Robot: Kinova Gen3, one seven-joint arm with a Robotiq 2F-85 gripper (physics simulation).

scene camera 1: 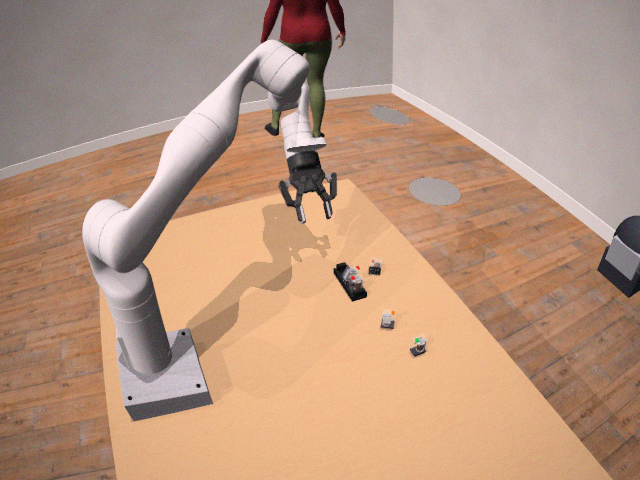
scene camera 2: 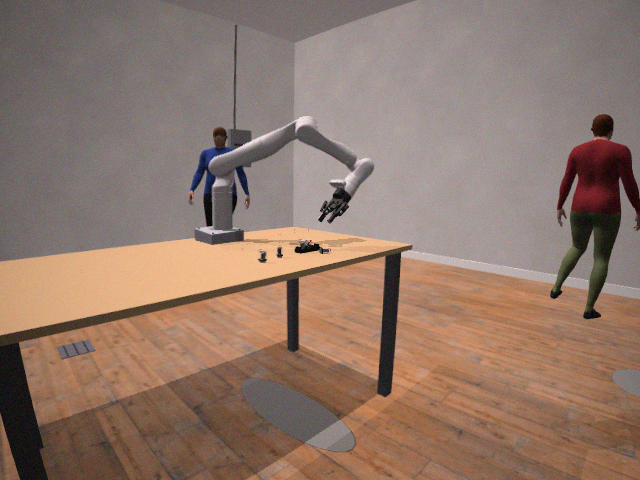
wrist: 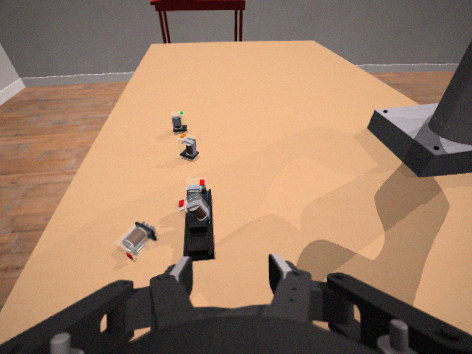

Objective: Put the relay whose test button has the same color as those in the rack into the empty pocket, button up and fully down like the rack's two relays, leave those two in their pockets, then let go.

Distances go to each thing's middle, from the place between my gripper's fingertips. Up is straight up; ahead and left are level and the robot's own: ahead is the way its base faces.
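Here is the black rack point(wrist: 198, 236), and my hand is 40 mm short of it. My hand is also 90 mm above the rack and 120 mm to the left of it.
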